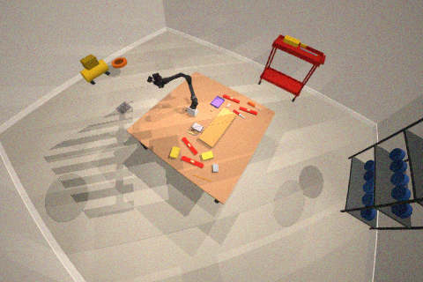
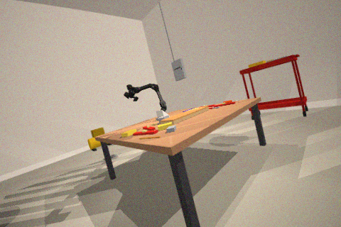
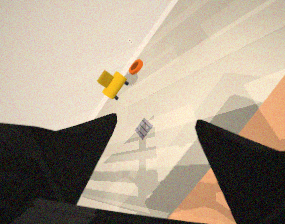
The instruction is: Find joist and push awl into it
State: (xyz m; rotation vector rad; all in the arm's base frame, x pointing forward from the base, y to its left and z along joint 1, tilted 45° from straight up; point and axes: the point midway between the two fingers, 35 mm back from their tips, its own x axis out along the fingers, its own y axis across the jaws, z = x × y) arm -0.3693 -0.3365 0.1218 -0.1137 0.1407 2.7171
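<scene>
My gripper tip is 670 mm short of the grey stud finder, 310 mm above it and 20 mm to the right of it. The rest, counted from my gripper tip: small grey block: 1090 mm ahead, 310 mm below, 200 mm to the right; awl: 660 mm ahead, 310 mm below, 60 mm to the right; purple flat tray: 560 mm ahead, 480 mm to the left, 310 mm below.
</scene>
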